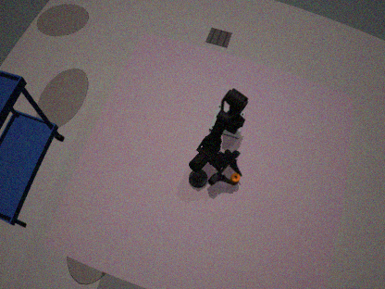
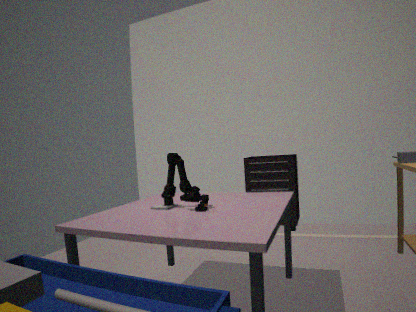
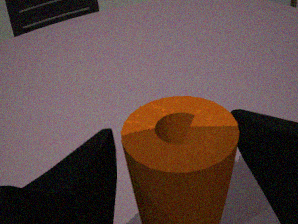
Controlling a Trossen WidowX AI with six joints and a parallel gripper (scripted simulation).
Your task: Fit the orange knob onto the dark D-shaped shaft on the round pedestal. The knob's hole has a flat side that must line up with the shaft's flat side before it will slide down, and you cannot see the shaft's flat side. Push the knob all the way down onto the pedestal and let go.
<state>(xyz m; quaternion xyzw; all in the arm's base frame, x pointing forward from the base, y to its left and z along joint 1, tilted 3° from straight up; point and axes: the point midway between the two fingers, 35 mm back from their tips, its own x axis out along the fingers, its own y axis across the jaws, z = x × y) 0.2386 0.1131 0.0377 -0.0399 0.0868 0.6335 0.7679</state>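
The orange knob lies 2 cm to the right of my gripper tip and 2 cm below it. The rest, counted from my gripper tip: dark round pedestal (7 cm ahead, 16 cm to the right, 2 cm below).
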